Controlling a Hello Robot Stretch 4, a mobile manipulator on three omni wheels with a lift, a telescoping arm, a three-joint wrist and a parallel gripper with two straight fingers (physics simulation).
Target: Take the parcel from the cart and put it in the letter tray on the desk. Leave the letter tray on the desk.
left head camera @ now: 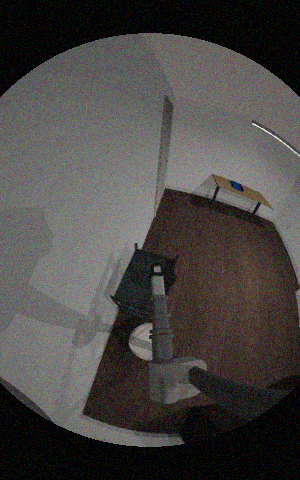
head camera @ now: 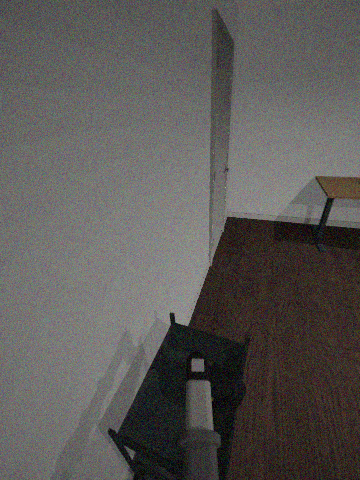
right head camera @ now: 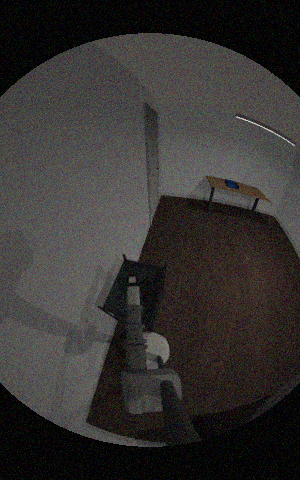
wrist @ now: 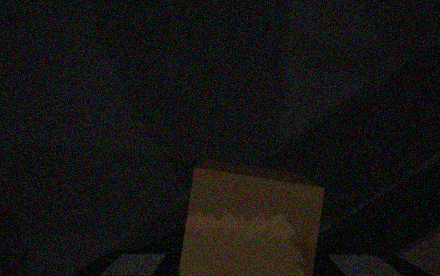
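Where they show: gripper, fingertip midpoint: (wrist: 243,244); robot's base, link origin: (left head camera: 148,340) (right head camera: 148,349).
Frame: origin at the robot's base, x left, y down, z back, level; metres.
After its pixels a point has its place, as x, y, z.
The brown box-shaped parcel (wrist: 250,225) {-0.066, -0.725, -0.410} is between the two fingers of my gripper (wrist: 243,244) {-0.080, -0.673, -0.392}, at the bottom of the wrist view. My gripper is shut on it. Behind the parcel is the dark surface of the cart (head camera: 150,400) {0.180, -0.635, -0.438} (left head camera: 131,280) {0.144, -0.635, -0.472} (right head camera: 117,295) {0.170, -0.635, -0.436} (wrist: 150,100) {0.039, -0.635, -0.423}. In the head views my arm reaches over the cart, and the fingers and parcel are hidden or too dark to tell. The blue letter tray (left head camera: 236,186) {-2.023, -0.695, -2.446} (right head camera: 231,184) {-2.032, -0.695, -2.464} lies on the wooden desk (head camera: 345,188) {-1.667, -0.693, -2.474} (left head camera: 257,195) {-2.657, -0.693, -2.275} (right head camera: 251,192) {-2.424, -0.692, -2.149} at the far right, well away from my gripper.
A wall (head camera: 100,200) {0.269, -1.326, -0.655} runs close along the cart's left side. A tall pale panel (head camera: 221,125) {-0.270, -1.390, -2.419} (left head camera: 164,145) {-0.263, -1.253, -2.395} (right head camera: 152,155) {-0.267, -1.206, -2.408} stands along that wall further back. A round white shape (left head camera: 140,341) {0.086, -0.187, -0.001} (right head camera: 159,345) {-0.114, -0.187, -0.045} shows low beside my arm. Brown floor (head camera: 300,325) {-0.839, 0.028, -1.249} stretches between cart and desk.
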